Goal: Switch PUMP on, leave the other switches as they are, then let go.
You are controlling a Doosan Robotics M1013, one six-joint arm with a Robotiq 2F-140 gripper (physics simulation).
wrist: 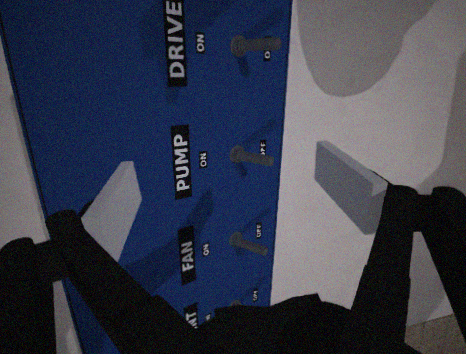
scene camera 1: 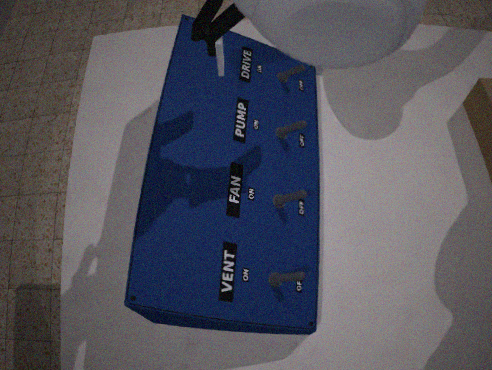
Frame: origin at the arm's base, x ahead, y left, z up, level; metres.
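Where they show: gripper, fingertip midpoint: (wrist: 228,170) (scene camera 1: 270,66).
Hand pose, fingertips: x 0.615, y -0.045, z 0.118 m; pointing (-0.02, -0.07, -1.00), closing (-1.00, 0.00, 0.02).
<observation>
After its pixels a point has its place.
The PUMP switch (scene camera 1: 292,129) {x 0.576, y -0.011, z 0.006 m} (wrist: 252,156) {x 0.577, y -0.020, z 0.008 m} is a grey lever tilted to its OFF side. The DRIVE switch (scene camera 1: 291,74) {x 0.566, y -0.131, z 0.002 m} (wrist: 256,45) {x 0.567, y -0.135, z 0.009 m}, FAN switch (scene camera 1: 291,198) {x 0.586, y 0.107, z 0.008 m} (wrist: 250,244) {x 0.586, y 0.098, z 0.007 m} and VENT switch (scene camera 1: 287,278) {x 0.599, y 0.225, z 0.009 m} also lean to OFF. All are on a blue panel (scene camera 1: 175,270) {x 0.743, y 0.221, z 0.047 m} (wrist: 100,100) {x 0.714, y -0.098, z 0.047 m}. My gripper (wrist: 228,170) {x 0.615, y -0.045, z 0.118 m} is open and empty. In the wrist view its fingers stand wide apart, one over the label side and one beyond the panel's OFF-side edge, with the PUMP lever between them in the picture, untouched. In the scene view one finger shows near the DRIVE label; the arm hides the other.
The panel rests on a white table (scene camera 1: 380,210) {x 0.408, y 0.084, z -0.108 m} (wrist: 315,260) {x 0.443, y 0.238, z -0.108 m}. The pale arm (scene camera 1: 340,30) {x 0.617, y 0.217, z 0.438 m} covers the top of the scene view. Shadows of the arm and gripper fall across panel and table. A brown object (scene camera 1: 481,110) {x 0.142, y -0.112, z -0.053 m} shows at the right edge. Tiled floor (scene camera 1: 35,150) lies beyond the table.
</observation>
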